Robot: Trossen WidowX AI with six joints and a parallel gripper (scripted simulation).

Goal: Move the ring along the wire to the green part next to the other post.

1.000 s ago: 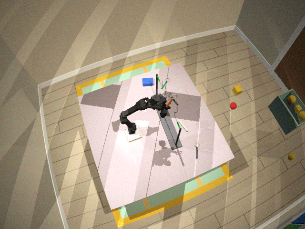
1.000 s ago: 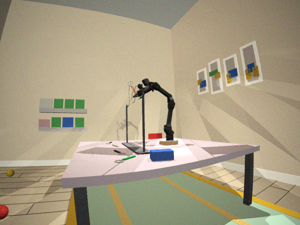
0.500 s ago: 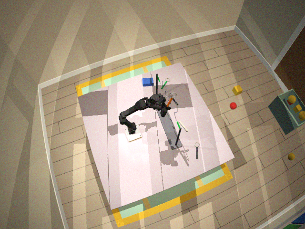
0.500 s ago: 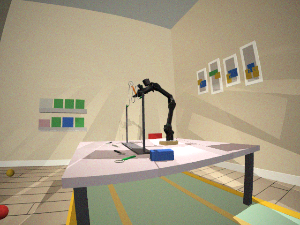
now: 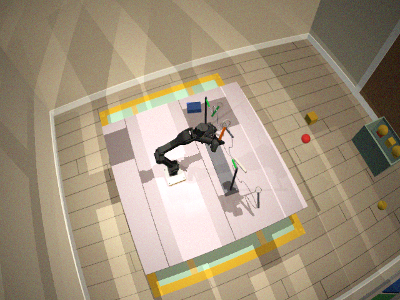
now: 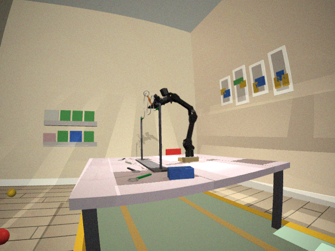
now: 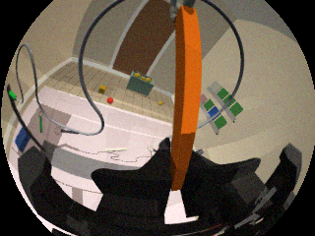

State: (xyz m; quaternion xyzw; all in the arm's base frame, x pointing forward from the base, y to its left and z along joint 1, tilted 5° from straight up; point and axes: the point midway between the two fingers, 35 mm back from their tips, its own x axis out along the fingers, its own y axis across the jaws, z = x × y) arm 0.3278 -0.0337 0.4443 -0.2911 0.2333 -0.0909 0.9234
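Right now the orange-handled ring is 8 cm above my gripper tip and 5 cm to the left of it. The rest, counted from my gripper tip: white stick 47 cm below, 17 cm ahead, 2 cm to the left; then dark-handled ring 47 cm below, 25 cm to the right, 23 cm ahead; then green-handled ring 58 cm to the left, 47 cm below, 15 cm ahead.
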